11 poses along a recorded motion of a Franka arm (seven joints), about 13 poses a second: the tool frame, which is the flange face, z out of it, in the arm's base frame.
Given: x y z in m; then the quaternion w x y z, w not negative.
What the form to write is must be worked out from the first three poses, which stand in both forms.
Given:
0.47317, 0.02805, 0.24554, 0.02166, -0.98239, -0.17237, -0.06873
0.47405, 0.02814, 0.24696, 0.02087, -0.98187, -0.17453, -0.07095
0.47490, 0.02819, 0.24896, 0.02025, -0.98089, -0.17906, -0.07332
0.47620, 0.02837, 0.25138, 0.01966, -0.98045, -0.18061, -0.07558
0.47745, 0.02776, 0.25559, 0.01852, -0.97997, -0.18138, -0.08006
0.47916, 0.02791, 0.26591, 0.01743, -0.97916, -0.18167, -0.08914
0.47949, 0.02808, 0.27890, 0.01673, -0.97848, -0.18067, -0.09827
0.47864, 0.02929, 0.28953, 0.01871, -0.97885, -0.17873, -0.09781
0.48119, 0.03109, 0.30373, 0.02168, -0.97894, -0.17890, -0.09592
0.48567, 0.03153, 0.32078, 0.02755, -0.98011, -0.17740, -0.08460
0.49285, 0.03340, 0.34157, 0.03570, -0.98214, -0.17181, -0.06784
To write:
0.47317, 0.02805, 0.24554, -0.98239, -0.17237, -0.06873, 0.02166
0.47405, 0.02814, 0.24696, -0.98187, -0.17453, -0.07095, 0.02087
0.47490, 0.02819, 0.24896, -0.98089, -0.17906, -0.07332, 0.02025
0.47620, 0.02837, 0.25138, -0.98045, -0.18061, -0.07558, 0.01966
0.47745, 0.02776, 0.25559, -0.97997, -0.18138, -0.08006, 0.01852
0.47916, 0.02791, 0.26591, -0.97916, -0.18167, -0.08914, 0.01743
0.47949, 0.02808, 0.27890, -0.97848, -0.18067, -0.09827, 0.01673
0.47864, 0.02929, 0.28953, -0.97885, -0.17873, -0.09781, 0.01871
0.48119, 0.03109, 0.30373, -0.97894, -0.17890, -0.09592, 0.02168
0.48567, 0.03153, 0.32078, -0.98011, -0.17740, -0.08460, 0.02755
0.49285, 0.03340, 0.34157, -0.98214, -0.17181, -0.06784, 0.03570

